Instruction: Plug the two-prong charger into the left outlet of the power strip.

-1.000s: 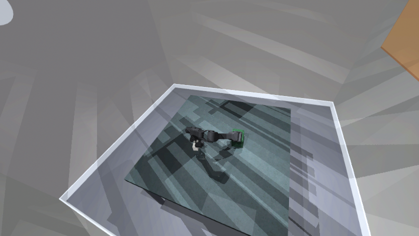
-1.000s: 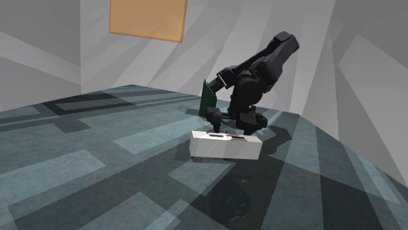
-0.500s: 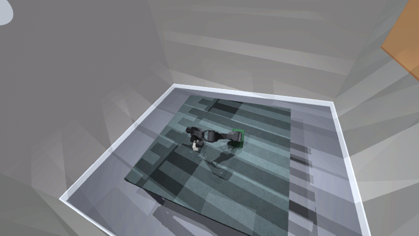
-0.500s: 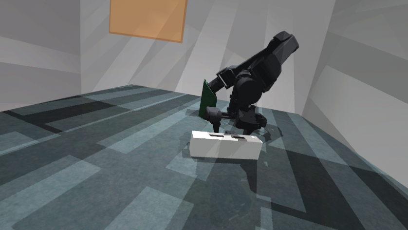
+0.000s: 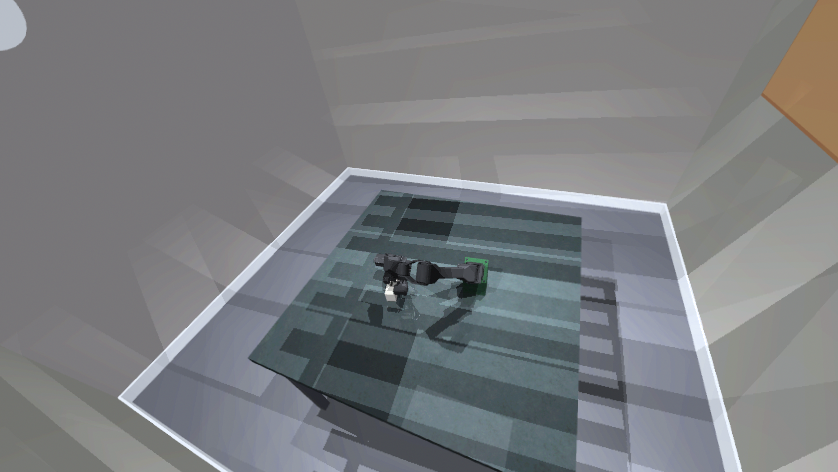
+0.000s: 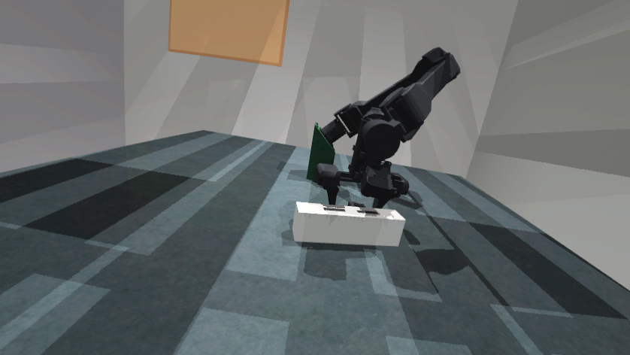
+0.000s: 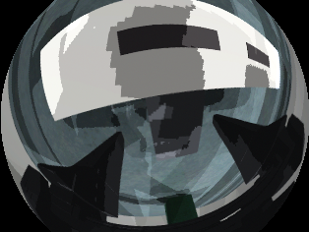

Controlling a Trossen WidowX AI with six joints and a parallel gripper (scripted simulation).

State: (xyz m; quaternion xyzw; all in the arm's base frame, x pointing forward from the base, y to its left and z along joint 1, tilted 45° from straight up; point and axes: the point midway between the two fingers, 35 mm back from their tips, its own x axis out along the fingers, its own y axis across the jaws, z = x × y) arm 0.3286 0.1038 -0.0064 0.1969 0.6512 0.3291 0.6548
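The charger lies 30 mm ahead of my gripper tip, 10 mm to the left of it and 10 mm above it.
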